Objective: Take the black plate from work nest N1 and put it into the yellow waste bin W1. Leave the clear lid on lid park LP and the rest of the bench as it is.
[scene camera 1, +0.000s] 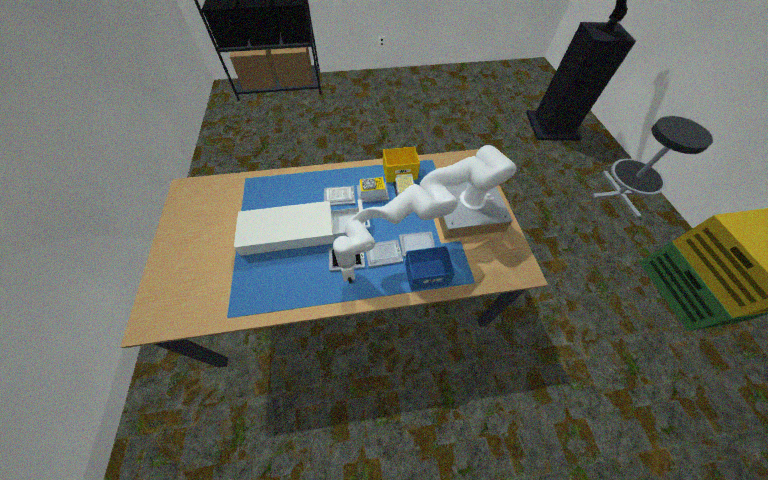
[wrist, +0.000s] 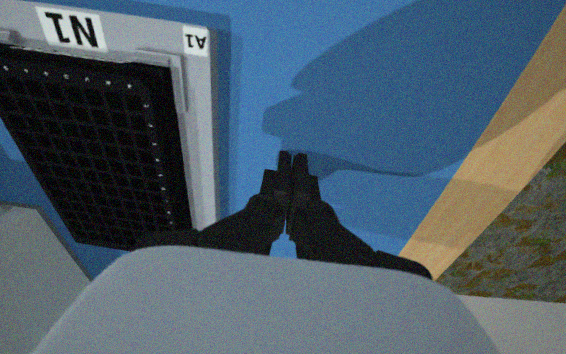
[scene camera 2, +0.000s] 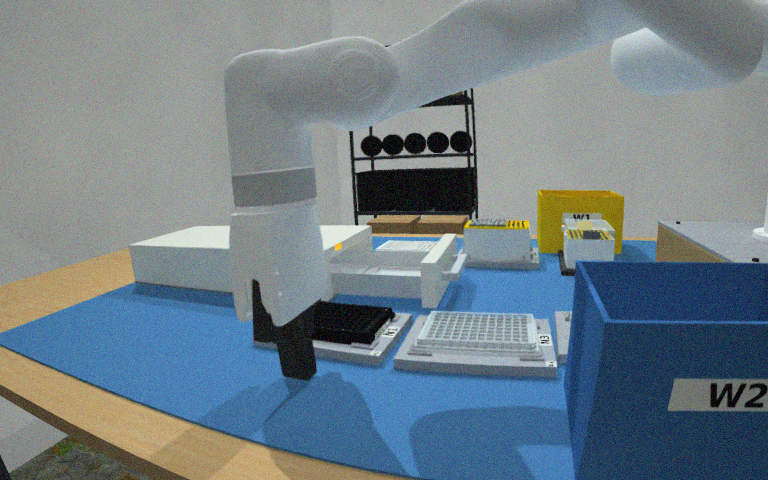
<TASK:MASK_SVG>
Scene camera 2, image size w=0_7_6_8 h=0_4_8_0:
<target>my gripper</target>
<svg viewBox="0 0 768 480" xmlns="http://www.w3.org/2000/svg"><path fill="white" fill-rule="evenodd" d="M235 207L235 213L231 215L229 255L232 290L237 317L241 322L253 320L253 338L255 341L277 344L281 370L285 377L308 381L317 372L312 338L309 338L314 333L313 314L321 301L321 297L327 290L325 254L315 206L318 203L317 197L307 201L275 206Z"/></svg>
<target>black plate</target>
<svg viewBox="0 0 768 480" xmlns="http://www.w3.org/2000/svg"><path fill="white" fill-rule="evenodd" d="M309 338L349 345L352 342L371 345L392 322L395 312L392 312L392 309L389 307L320 301L313 314L314 333Z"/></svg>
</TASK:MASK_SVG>
